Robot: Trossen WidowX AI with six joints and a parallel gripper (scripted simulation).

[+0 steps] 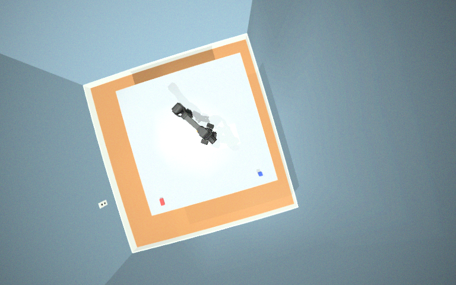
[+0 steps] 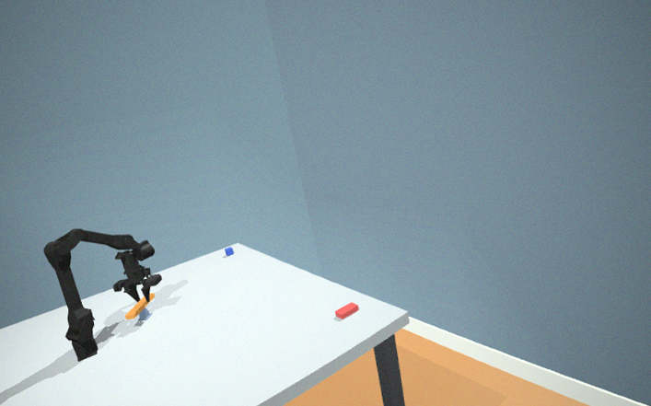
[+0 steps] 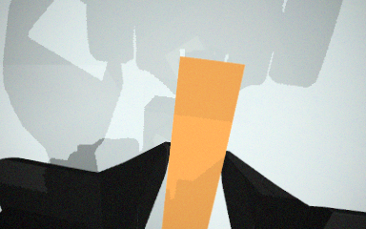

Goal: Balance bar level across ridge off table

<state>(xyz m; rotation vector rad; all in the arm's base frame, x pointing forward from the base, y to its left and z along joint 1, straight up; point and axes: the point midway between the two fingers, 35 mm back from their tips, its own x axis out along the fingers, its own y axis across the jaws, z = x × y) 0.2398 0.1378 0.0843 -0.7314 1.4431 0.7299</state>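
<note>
The orange bar is 2 cm to the right of my gripper tip and 2 cm behind it. The rest, counted from my gripper tip: small blue cube: 50 cm ahead, 36 cm to the left, 3 cm below; red block: 64 cm to the right, 50 cm ahead, 4 cm below.
</note>
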